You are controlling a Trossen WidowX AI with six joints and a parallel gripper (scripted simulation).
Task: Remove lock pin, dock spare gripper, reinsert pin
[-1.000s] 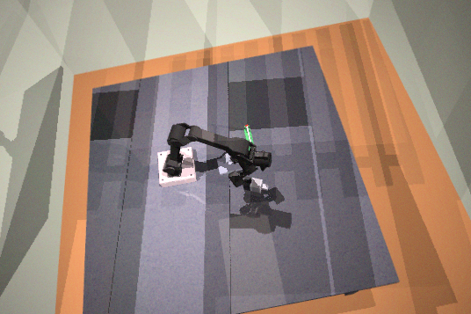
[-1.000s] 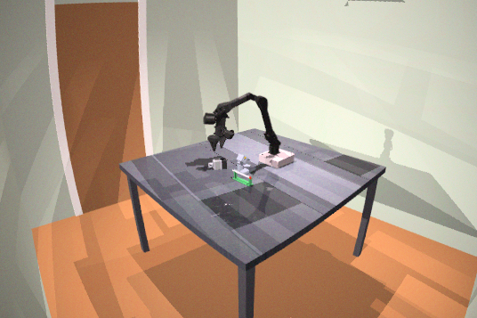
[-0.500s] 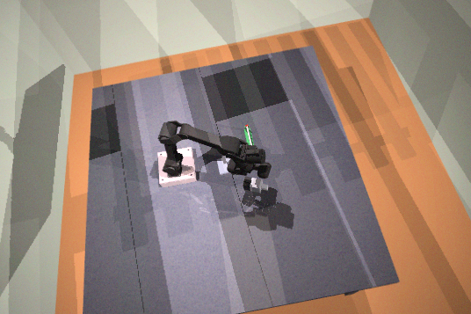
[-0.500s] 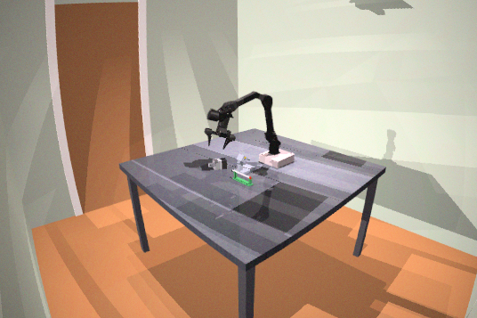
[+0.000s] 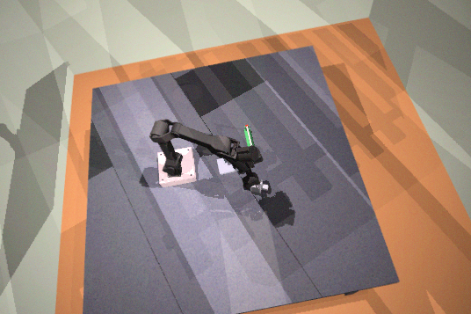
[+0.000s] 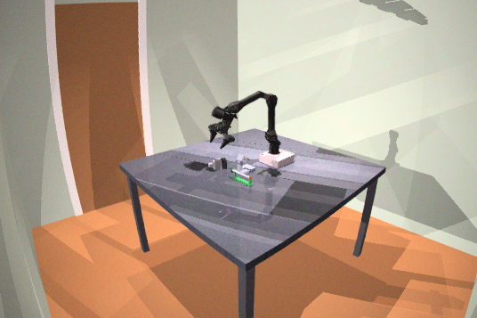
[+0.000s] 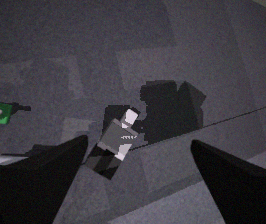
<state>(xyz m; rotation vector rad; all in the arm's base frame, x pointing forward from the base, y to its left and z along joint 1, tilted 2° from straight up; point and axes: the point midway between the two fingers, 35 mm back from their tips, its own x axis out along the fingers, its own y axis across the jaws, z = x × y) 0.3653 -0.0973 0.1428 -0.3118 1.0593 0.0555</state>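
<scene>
Right now my gripper tip is 12 cm above the spare gripper and 1 cm past it. Round my gripper tip: green bracket (25 cm to the left, 13 cm below, 2 cm behind); grey mount (13 cm to the left, 11 cm behind, 10 cm below).
</scene>
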